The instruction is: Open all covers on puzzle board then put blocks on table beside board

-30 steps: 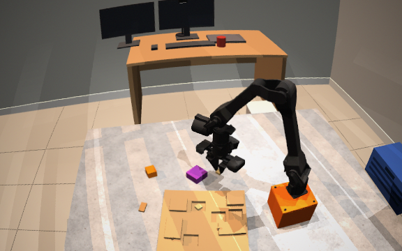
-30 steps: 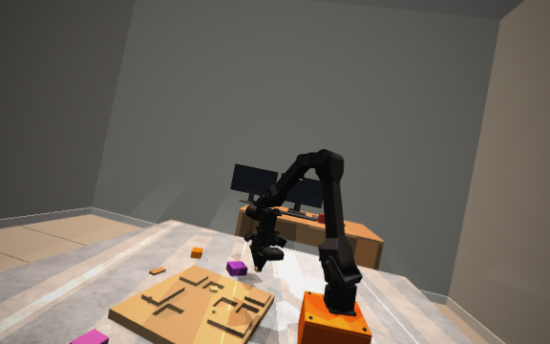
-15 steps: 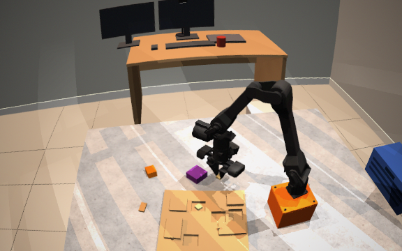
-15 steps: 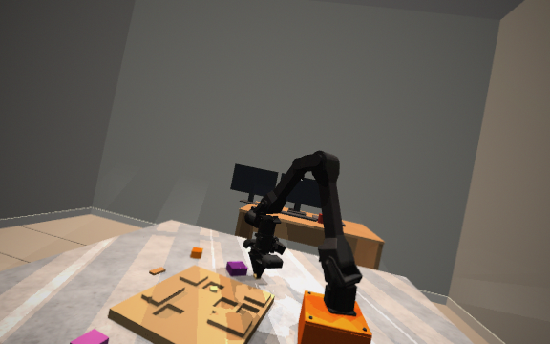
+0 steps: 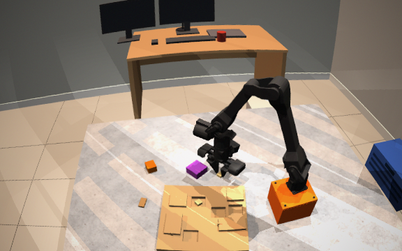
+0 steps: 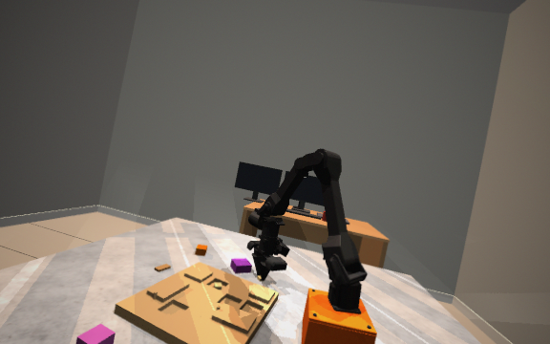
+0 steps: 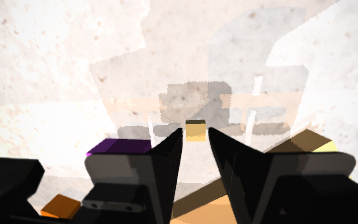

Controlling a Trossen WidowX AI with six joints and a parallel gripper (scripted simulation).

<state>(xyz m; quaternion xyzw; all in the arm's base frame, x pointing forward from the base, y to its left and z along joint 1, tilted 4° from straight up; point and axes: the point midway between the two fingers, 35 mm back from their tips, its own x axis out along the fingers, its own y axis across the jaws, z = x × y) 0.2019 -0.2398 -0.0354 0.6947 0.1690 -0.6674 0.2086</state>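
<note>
The tan puzzle board is 18 cm to the left of my gripper tip, 12 cm ahead of it and 1 cm above it. The rest, counted from my gripper tip: flat brown piece (32 cm ahead, 6 cm to the left).
</note>
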